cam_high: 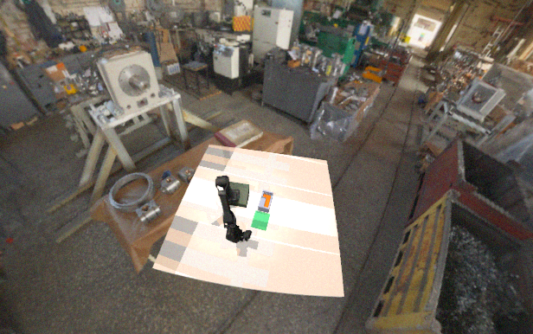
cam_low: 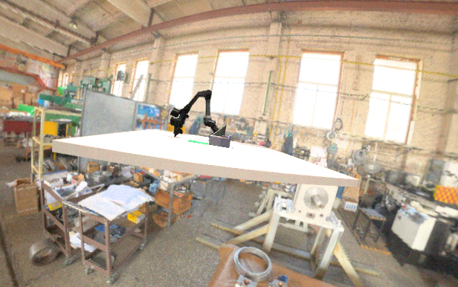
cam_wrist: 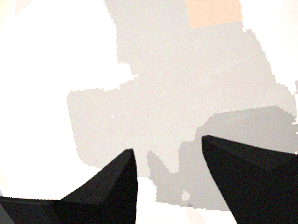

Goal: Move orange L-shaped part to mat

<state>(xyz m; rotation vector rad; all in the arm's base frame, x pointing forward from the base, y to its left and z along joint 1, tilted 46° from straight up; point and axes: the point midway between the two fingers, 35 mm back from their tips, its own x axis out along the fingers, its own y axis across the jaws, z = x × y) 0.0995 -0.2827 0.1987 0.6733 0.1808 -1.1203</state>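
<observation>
Now: the orange L-shaped part 13 cm ahead of my gripper tip, 35 cm to the left of it and 3 cm above it. From my gripper tip the other things lie so: green mat: 10 cm ahead, 19 cm to the left, 3 cm below.
</observation>
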